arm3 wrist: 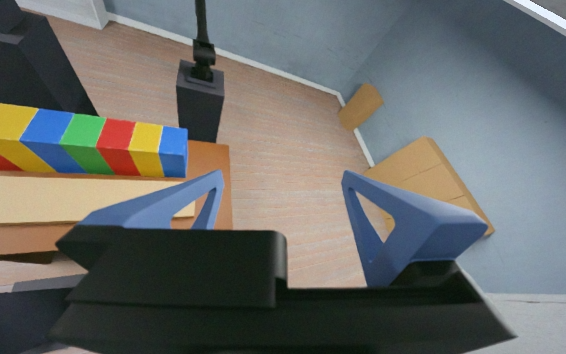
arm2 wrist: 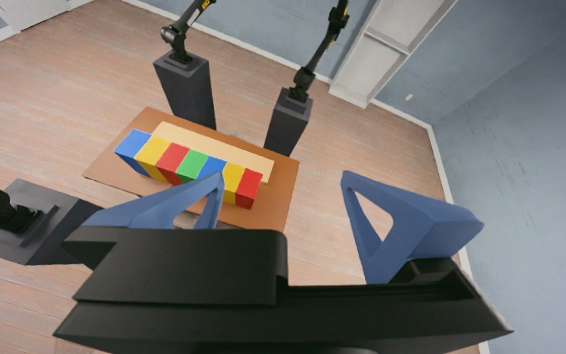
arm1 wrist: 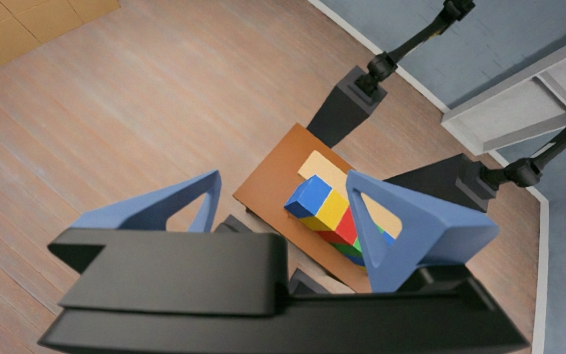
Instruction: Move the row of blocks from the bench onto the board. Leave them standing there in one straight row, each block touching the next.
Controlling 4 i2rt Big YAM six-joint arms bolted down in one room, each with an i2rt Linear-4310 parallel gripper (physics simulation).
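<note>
A straight row of blue, yellow, red and green blocks (arm1 wrist: 333, 207) (arm2 wrist: 192, 164) (arm3 wrist: 84, 129) stands on the brown bench (arm1 wrist: 270, 180) (arm2 wrist: 281, 200) (arm3 wrist: 211, 157), each touching its neighbour. The pale flat board (arm1 wrist: 317, 167) (arm2 wrist: 215, 145) (arm3 wrist: 100, 197) lies on the bench alongside the row. Arm1's gripper (arm1 wrist: 283, 173) is open, high above the bench; its right finger covers part of the row. Arm2's gripper (arm2 wrist: 282, 173) is open and empty, high up. Arm3's gripper (arm3 wrist: 282, 173) is open and empty, beyond the row's blue end. Arm4's gripper does not show.
Dark pedestals (arm1 wrist: 345, 105) (arm2 wrist: 187, 90) (arm3 wrist: 200, 107) carrying other arms stand around the bench. More pedestals show in the arm1 and arm2 wrist views. A large tan box (arm3 wrist: 425, 175) and a small tan one (arm3 wrist: 361, 106) stand by the wall.
</note>
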